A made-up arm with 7 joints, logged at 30 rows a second.
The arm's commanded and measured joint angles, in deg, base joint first. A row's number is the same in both.
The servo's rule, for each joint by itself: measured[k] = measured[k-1] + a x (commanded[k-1-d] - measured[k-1]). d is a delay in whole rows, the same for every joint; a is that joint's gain. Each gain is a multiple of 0.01, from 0.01 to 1. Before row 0 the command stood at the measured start. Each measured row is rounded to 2 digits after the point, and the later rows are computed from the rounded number. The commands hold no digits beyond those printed.
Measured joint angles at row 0:
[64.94 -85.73 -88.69 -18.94 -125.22 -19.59 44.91]
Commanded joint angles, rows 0 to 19:
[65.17 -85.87 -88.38 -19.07 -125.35 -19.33 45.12]
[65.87 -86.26 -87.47 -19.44 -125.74 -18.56 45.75]
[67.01 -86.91 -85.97 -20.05 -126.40 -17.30 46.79]
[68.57 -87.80 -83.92 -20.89 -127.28 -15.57 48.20]
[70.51 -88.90 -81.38 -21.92 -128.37 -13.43 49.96]
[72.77 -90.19 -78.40 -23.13 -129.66 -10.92 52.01]
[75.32 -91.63 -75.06 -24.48 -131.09 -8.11 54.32]
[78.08 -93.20 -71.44 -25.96 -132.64 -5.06 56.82]
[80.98 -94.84 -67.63 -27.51 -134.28 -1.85 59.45]
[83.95 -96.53 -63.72 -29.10 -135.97 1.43 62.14]
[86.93 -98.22 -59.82 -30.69 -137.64 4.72 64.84]
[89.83 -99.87 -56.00 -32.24 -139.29 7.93 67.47]
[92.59 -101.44 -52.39 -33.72 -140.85 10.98 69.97]
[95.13 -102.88 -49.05 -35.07 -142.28 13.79 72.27]
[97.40 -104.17 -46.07 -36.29 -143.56 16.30 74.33]
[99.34 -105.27 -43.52 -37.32 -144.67 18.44 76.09]
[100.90 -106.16 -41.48 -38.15 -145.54 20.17 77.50]
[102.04 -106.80 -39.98 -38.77 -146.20 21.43 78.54]
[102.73 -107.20 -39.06 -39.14 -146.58 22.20 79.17]
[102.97 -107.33 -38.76 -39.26 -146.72 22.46 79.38]
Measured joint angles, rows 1 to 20:
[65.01 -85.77 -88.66 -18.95 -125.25 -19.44 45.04]
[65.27 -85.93 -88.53 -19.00 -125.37 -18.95 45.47]
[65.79 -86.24 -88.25 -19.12 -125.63 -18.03 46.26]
[66.62 -86.74 -87.77 -19.31 -126.04 -16.65 47.42]
[67.79 -87.43 -87.07 -19.60 -126.62 -14.85 48.94]
[69.28 -88.31 -86.12 -19.99 -127.38 -12.65 50.78]
[71.09 -89.37 -84.90 -20.48 -128.31 -10.11 52.90]
[73.19 -90.60 -83.42 -21.08 -129.39 -7.28 55.25]
[75.53 -91.96 -81.68 -21.79 -130.61 -4.24 57.77]
[78.06 -93.42 -79.70 -22.59 -131.95 -1.06 60.39]
[80.72 -94.96 -77.51 -23.48 -133.37 2.18 63.06]
[83.45 -96.53 -75.14 -24.44 -134.85 5.40 65.71]
[86.19 -98.10 -72.64 -25.46 -136.35 8.52 68.27]
[88.87 -99.63 -70.05 -26.52 -137.83 11.47 70.67]
[91.43 -101.08 -67.41 -27.59 -139.26 14.17 72.87]
[93.80 -102.42 -64.78 -28.66 -140.61 16.56 74.80]
[95.93 -103.62 -62.22 -29.70 -141.84 18.58 76.42]
[97.76 -104.64 -59.77 -30.70 -142.93 20.18 77.69]
[99.25 -105.46 -57.49 -31.63 -143.84 21.31 78.58]
[100.37 -106.06 -55.43 -32.47 -144.56 21.95 79.06]
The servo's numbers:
d 0
a 0.30 0.32 0.11 0.11 0.25 0.56 0.60

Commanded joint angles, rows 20 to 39:
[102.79 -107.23 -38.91 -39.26 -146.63 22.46 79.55]
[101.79 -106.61 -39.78 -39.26 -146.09 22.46 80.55]
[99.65 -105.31 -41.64 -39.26 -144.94 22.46 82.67]
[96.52 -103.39 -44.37 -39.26 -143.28 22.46 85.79]
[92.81 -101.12 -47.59 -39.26 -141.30 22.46 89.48]
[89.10 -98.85 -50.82 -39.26 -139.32 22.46 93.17]
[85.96 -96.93 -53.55 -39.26 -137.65 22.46 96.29]
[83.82 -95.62 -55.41 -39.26 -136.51 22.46 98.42]
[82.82 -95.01 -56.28 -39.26 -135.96 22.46 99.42]
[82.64 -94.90 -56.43 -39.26 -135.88 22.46 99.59]
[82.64 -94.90 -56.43 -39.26 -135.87 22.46 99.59]
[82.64 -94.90 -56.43 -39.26 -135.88 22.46 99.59]
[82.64 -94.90 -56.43 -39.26 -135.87 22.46 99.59]
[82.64 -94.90 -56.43 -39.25 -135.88 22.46 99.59]
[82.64 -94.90 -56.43 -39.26 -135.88 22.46 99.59]
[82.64 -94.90 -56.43 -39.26 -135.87 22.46 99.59]
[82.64 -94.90 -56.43 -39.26 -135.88 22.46 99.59]
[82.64 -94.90 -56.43 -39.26 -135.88 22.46 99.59]
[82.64 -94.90 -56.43 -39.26 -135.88 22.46 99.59]
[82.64 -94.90 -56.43 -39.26 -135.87 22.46 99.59]
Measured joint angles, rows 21 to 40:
[101.10 -106.43 -53.61 -33.22 -145.08 22.24 79.35]
[101.31 -106.49 -52.09 -33.88 -145.33 22.36 80.07]
[100.81 -106.11 -50.94 -34.47 -145.23 22.42 81.63]
[99.52 -105.24 -50.22 -35.00 -144.74 22.44 84.13]
[97.51 -103.92 -49.93 -35.47 -143.88 22.45 87.34]
[94.99 -102.30 -50.03 -35.89 -142.74 22.46 90.84]
[92.28 -100.58 -50.42 -36.26 -141.47 22.46 94.11]
[89.74 -98.99 -50.97 -36.59 -140.23 22.46 96.70]
[87.66 -97.72 -51.55 -36.88 -139.16 22.46 98.33]
[86.15 -96.82 -52.09 -37.14 -138.34 22.46 99.09]
[85.10 -96.21 -52.57 -37.37 -137.72 22.46 99.39]
[84.36 -95.79 -52.99 -37.58 -137.26 22.46 99.51]
[83.84 -95.51 -53.37 -37.76 -136.91 22.46 99.56]
[83.48 -95.31 -53.71 -37.92 -136.65 22.46 99.58]
[83.23 -95.18 -54.01 -38.07 -136.46 22.46 99.59]
[83.05 -95.09 -54.28 -38.20 -136.31 22.46 99.59]
[82.93 -95.03 -54.52 -38.32 -136.20 22.46 99.59]
[82.84 -94.99 -54.73 -38.42 -136.12 22.46 99.59]
[82.78 -94.96 -54.92 -38.51 -136.06 22.46 99.59]
[82.74 -94.94 -55.09 -38.59 -136.01 22.46 99.59]

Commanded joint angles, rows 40 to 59:
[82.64 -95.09 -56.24 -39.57 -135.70 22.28 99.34]
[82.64 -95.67 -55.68 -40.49 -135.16 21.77 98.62]
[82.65 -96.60 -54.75 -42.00 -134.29 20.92 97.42]
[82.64 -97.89 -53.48 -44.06 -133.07 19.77 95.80]
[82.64 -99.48 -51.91 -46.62 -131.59 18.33 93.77]
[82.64 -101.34 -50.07 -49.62 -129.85 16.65 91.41]
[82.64 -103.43 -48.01 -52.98 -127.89 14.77 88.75]
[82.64 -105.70 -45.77 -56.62 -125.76 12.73 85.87]
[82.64 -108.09 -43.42 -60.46 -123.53 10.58 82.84]
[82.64 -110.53 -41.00 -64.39 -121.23 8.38 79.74]
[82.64 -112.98 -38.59 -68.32 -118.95 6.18 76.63]
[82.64 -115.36 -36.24 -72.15 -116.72 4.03 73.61]
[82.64 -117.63 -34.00 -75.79 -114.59 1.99 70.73]
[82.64 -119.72 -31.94 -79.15 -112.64 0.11 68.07]
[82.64 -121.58 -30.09 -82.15 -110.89 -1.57 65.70]
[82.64 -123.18 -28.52 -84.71 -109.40 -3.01 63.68]
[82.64 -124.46 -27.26 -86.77 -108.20 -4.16 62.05]
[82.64 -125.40 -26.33 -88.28 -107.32 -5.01 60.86]
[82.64 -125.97 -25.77 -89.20 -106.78 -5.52 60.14]
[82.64 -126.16 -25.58 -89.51 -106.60 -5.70 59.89]
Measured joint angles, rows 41 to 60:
[82.71 -94.99 -55.22 -38.70 -135.93 22.36 99.44]
[82.69 -95.21 -55.27 -38.90 -135.74 22.03 98.95]
[82.68 -95.65 -55.21 -39.24 -135.38 21.41 98.03]
[82.67 -96.37 -55.02 -39.77 -134.80 20.49 96.69]
[82.66 -97.37 -54.68 -40.52 -134.00 19.28 94.94]
[82.65 -98.64 -54.17 -41.52 -132.96 17.81 92.82]
[82.65 -100.17 -53.49 -42.78 -131.69 16.11 90.38]
[82.65 -101.94 -52.64 -44.30 -130.21 14.22 87.67]
[82.65 -103.91 -51.63 -46.08 -128.54 12.18 84.77]
[82.65 -106.03 -50.46 -48.09 -126.71 10.05 81.75]
[82.65 -108.25 -49.15 -50.32 -124.77 7.88 78.68]
[82.65 -110.53 -47.73 -52.72 -122.76 5.72 75.64]
[82.65 -112.80 -46.22 -55.26 -120.72 3.63 72.69]
[82.65 -115.01 -44.65 -57.89 -118.70 1.66 69.92]
[82.65 -117.11 -43.05 -60.56 -116.75 -0.15 67.39]
[82.65 -119.05 -41.45 -63.22 -114.91 -1.75 65.16]
[82.65 -120.78 -39.89 -65.81 -113.23 -3.10 63.29]
[82.65 -122.26 -38.40 -68.28 -111.75 -4.17 61.83]
[82.65 -123.45 -37.01 -70.58 -110.51 -4.93 60.82]
[82.65 -124.32 -35.75 -72.66 -109.53 -5.36 60.26]

